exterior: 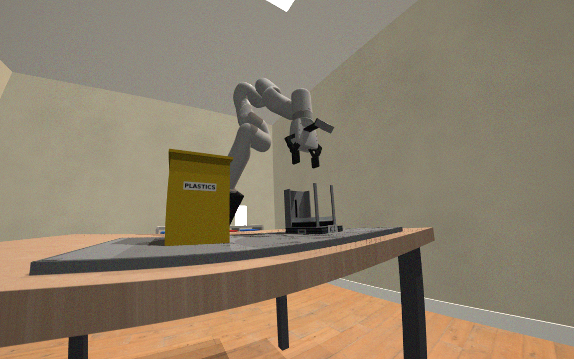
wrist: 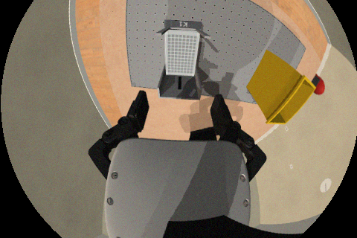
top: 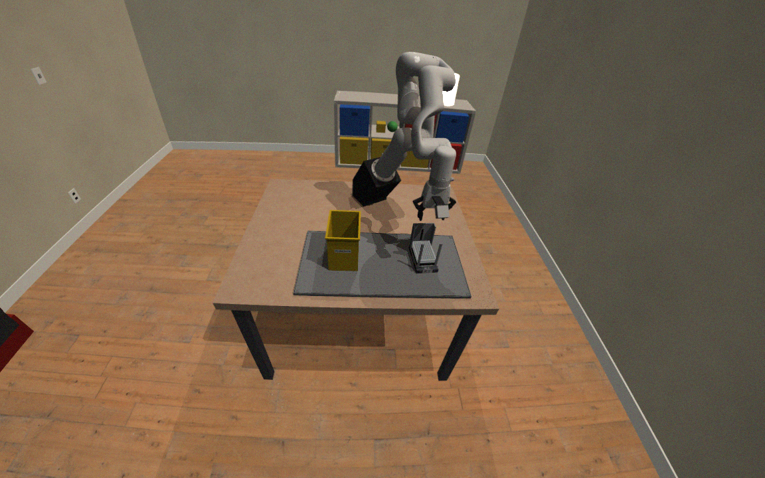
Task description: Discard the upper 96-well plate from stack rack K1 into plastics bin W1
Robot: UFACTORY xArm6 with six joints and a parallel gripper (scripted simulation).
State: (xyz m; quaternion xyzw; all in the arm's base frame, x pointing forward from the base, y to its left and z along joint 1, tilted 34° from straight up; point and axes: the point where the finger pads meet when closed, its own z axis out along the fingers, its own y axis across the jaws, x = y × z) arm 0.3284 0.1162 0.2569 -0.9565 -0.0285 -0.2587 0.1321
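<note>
Right now my hand is 19 cm above the 96-well plate. The rest, counted from my hand: yellow plastics bin W1: 1 cm ahead, 34 cm to the right, 14 cm below.
</note>
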